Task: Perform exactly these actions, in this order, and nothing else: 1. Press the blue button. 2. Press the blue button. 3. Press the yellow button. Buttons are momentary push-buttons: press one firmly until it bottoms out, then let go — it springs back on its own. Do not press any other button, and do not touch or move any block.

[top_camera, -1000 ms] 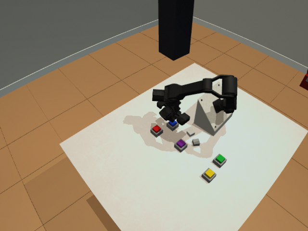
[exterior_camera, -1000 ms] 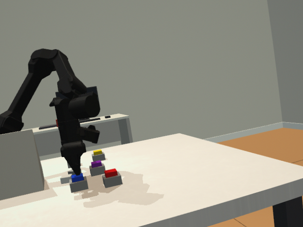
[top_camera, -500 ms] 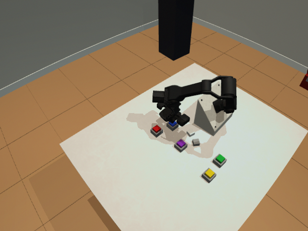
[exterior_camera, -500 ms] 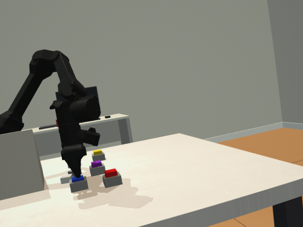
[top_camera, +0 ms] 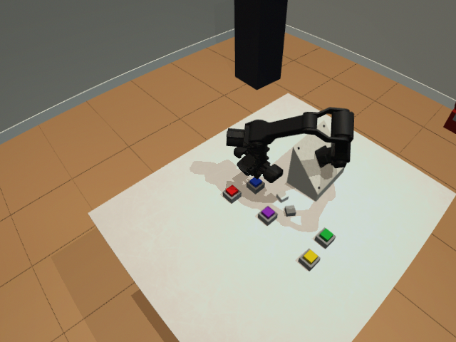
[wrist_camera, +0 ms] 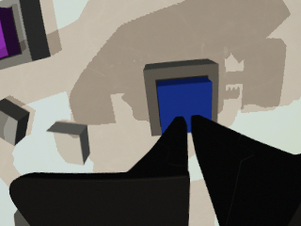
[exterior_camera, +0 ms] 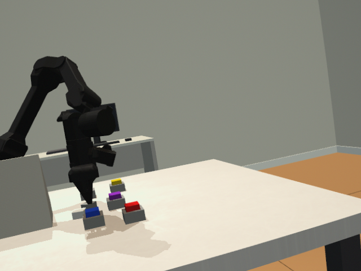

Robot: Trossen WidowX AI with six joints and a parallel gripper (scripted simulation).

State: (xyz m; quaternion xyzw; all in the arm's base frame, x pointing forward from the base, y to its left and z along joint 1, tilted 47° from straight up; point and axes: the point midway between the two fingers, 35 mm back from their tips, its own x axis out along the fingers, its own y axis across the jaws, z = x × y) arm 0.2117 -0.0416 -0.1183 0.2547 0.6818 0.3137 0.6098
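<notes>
My gripper tip is 2 cm above the blue button. Also, from my gripper tip: green button 2 cm behind, 31 cm to the left, 2 cm below; then purple button 6 cm ahead, 13 cm to the left, 2 cm below; then red button 10 cm ahead, 3 cm to the right, 2 cm below.
</notes>
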